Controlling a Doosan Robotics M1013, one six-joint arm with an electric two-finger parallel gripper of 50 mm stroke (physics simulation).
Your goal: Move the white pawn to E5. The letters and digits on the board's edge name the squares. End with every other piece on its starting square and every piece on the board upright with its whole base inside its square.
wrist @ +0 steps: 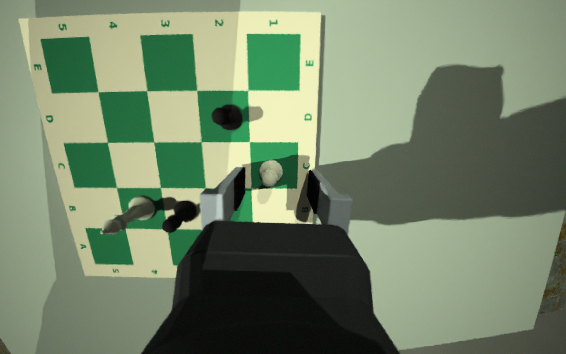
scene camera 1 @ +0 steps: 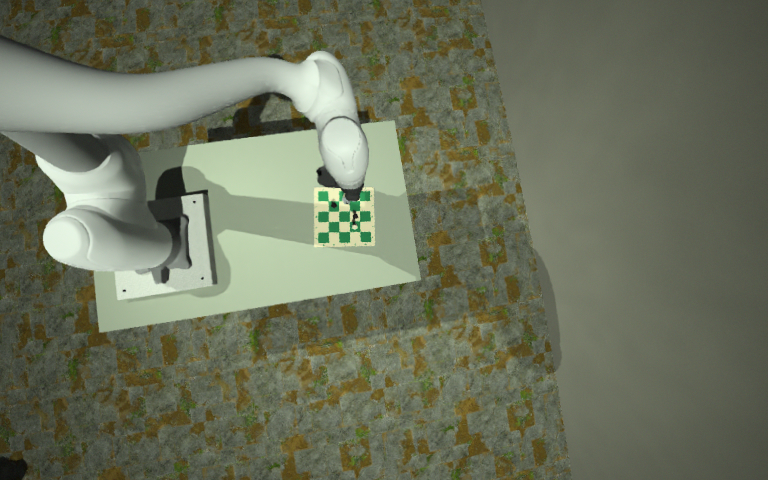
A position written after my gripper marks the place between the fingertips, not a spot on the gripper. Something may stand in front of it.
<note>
In view: my gripper (wrist: 276,181) and a chessboard (scene camera 1: 332,226).
The chessboard also shows in the wrist view (wrist: 126,101).
</note>
